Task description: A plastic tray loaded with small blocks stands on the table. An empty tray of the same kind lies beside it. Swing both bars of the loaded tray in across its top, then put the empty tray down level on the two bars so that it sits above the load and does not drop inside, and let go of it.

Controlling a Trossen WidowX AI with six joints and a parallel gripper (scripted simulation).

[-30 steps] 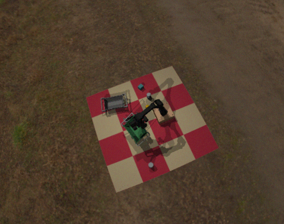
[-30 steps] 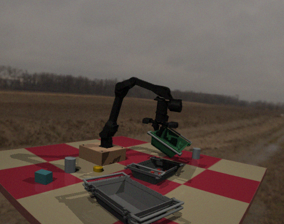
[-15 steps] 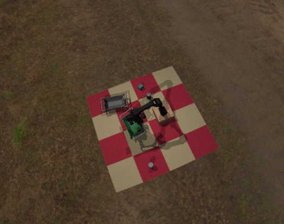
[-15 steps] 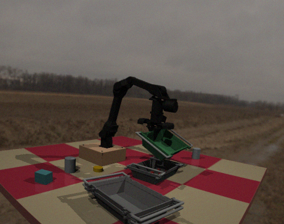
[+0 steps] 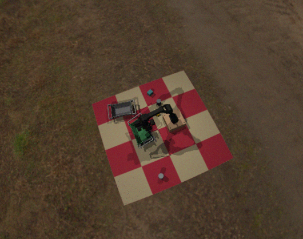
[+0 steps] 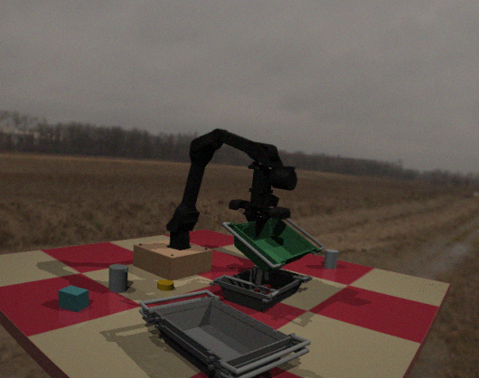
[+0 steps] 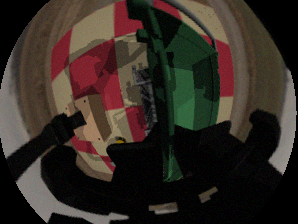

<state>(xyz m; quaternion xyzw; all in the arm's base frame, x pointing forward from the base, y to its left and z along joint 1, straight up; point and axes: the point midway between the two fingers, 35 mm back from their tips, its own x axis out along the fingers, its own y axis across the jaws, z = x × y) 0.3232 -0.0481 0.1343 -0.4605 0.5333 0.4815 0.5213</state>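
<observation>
The green tray is 70 mm ahead of my gripper tip and 10 mm to the right of it. From my gripper tip the other things lie so: yellow disc (220 mm behind, 170 mm below, 150 mm to the right); teal cube (440 mm to the right, 290 mm behind, 160 mm below).
</observation>
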